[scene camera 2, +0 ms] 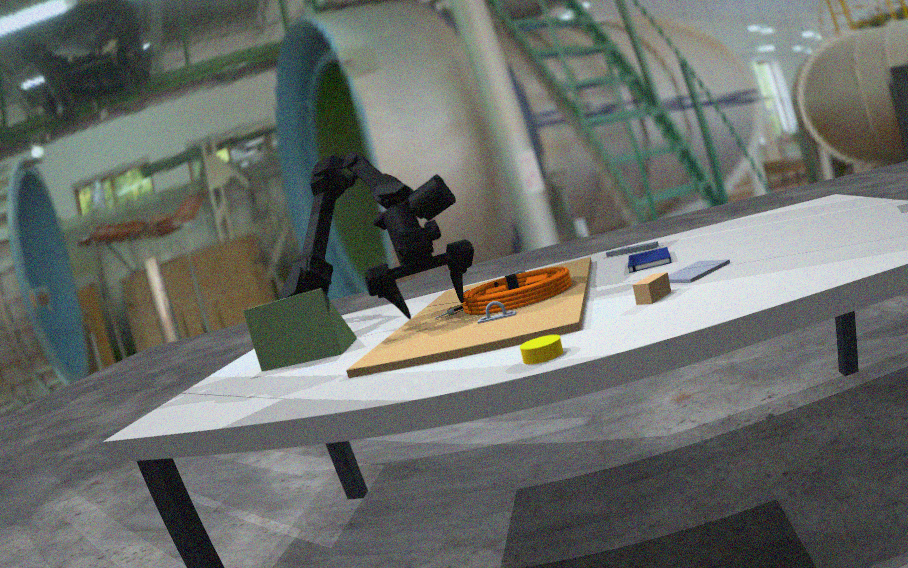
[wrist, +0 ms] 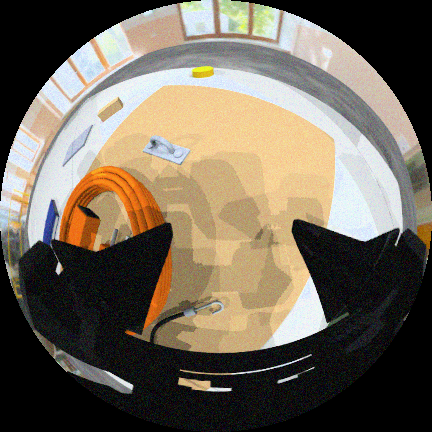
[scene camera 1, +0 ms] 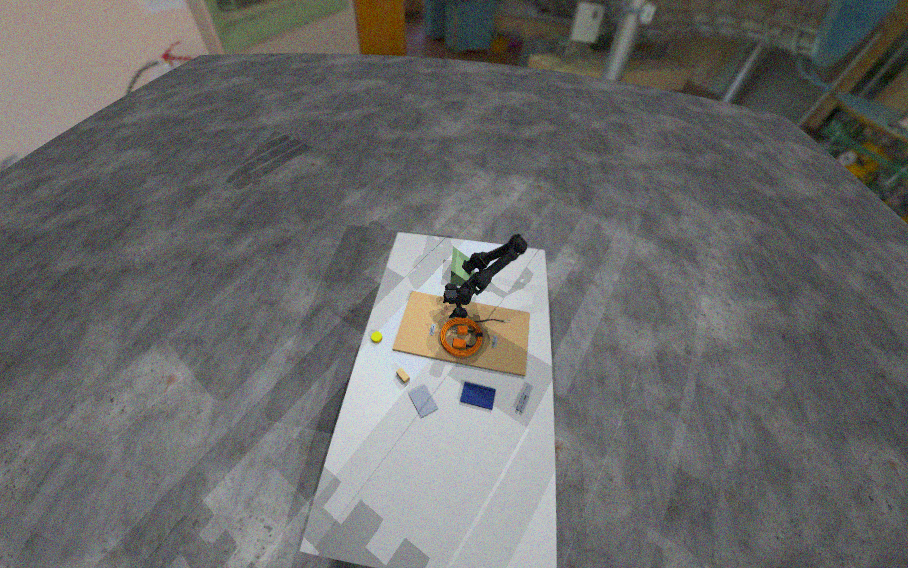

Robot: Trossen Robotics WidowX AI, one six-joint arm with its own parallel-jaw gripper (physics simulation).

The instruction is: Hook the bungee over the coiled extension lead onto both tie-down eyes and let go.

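Places are measured from the arm's base along level axes (x ahead, y left, z up), in millimetres.
Pixels of known places: gripper, fingertip midpoint: [scene camera 2: 436, 310] [wrist: 234, 227] [scene camera 1: 446, 310]; arm's base at its link origin: [scene camera 2: 302, 330] [scene camera 1: 467, 267].
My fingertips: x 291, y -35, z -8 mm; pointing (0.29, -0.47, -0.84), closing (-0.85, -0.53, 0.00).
Ahead of a thing's pixels: the offset from my fingertips to its top centre. Level surfaces: height alone.
The orange coiled lead {dy +105, dx +114, dz +4 mm} [scene camera 1: 443, 336] [scene camera 2: 528, 292] [wrist: 134, 200] lies on the wooden board {dz -26 mm} [scene camera 1: 410, 328] [scene camera 2: 462, 341] [wrist: 260, 120]. One grey tie-down eye {dy -39, dx +108, dz +1 mm} [scene camera 1: 432, 330] [scene camera 2: 496, 312] [wrist: 166, 150] is beside the coil; the other eye {dy +263, dx +89, dz +1 mm} [scene camera 1: 494, 341] is on its opposite side. The black bungee {dy +189, dx -17, dz -20 mm} [scene camera 1: 492, 320] [wrist: 167, 320] lies on the board beside the coil. One metal hook {dy +73, dx -21, dz -21 mm} [wrist: 212, 306] lies flat, free of both eyes; the cord's other end is hidden in the wrist view. My gripper [scene camera 2: 434, 308] [wrist: 234, 227] is open and empty, pointing down over the board near that hook, fingertips wide apart.
A green block [scene camera 1: 458, 264] [scene camera 2: 294, 334] stands near the arm. A yellow disc {dy -282, dx +221, dz -19 mm} [scene camera 1: 376, 336] [scene camera 2: 541, 348] [wrist: 202, 72], a wooden block {dy -97, dx +366, dz -8 mm} [scene camera 1: 402, 375] [scene camera 2: 651, 288] [wrist: 110, 109], a grey plate {dy +20, dx +446, dz -32 mm} [scene camera 1: 422, 400], a blue box {dy +242, dx +361, dz -26 mm} [scene camera 1: 478, 395] and a grey strip {dy +443, dx +320, dz -26 mm} [scene camera 1: 523, 397] lie around the board.
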